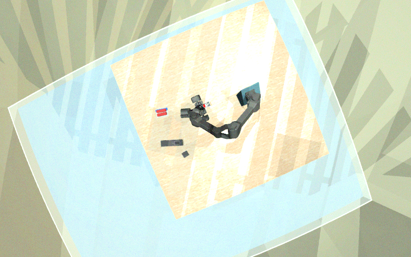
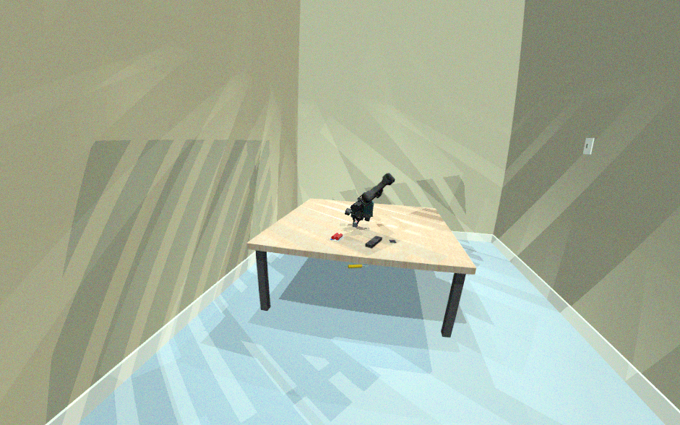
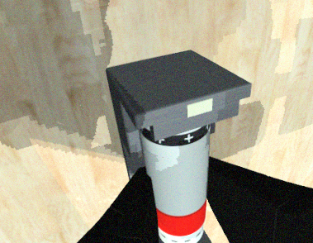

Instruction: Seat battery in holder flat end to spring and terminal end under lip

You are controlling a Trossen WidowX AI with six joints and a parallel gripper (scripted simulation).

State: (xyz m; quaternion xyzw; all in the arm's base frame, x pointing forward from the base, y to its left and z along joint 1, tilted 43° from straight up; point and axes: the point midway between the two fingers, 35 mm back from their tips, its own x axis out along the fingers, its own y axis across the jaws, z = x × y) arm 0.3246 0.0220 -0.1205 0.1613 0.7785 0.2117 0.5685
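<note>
My gripper tip is now 1 cm below the battery. From my gripper tip the other things lie so: dark flat bar 32 cm ahead, 15 cm to the left; then small dark square 26 cm ahead, 27 cm to the left, 1 cm below; then yellow object 27 cm ahead, 8 cm to the left, 20 cm below.
</note>
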